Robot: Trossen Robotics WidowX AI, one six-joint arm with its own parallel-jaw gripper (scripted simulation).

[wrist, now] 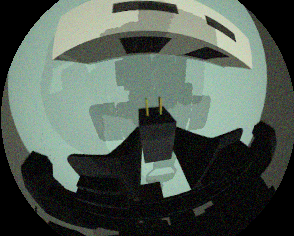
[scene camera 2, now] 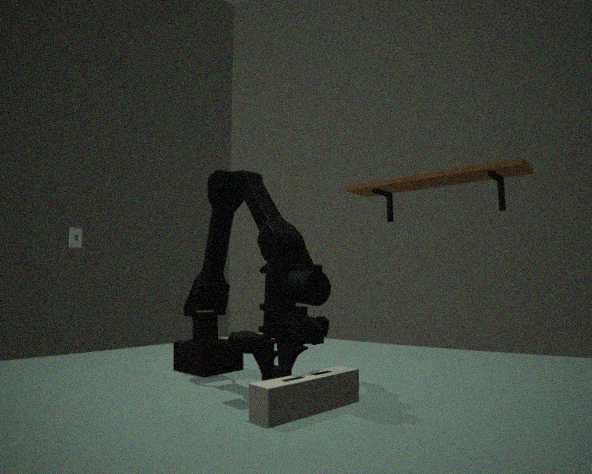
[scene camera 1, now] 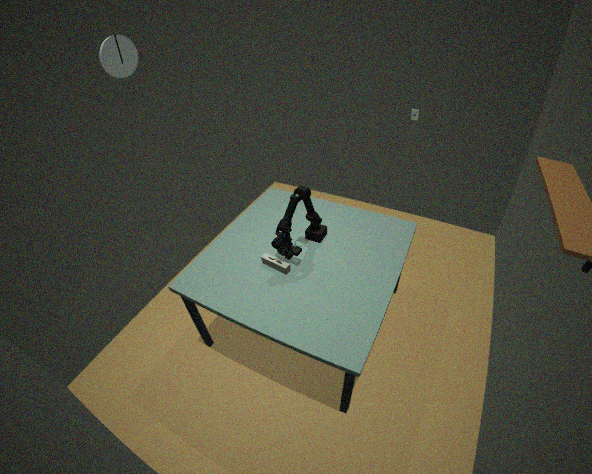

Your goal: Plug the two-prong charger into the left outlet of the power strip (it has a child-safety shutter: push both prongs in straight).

Path:
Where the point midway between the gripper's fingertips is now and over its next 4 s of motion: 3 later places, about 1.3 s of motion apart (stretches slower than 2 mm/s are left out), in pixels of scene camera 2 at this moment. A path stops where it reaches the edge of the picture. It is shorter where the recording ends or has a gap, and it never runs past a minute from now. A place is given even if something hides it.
My gripper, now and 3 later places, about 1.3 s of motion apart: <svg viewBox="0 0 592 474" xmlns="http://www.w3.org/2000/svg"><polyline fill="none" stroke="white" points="276,385 291,389 292,389 294,389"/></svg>

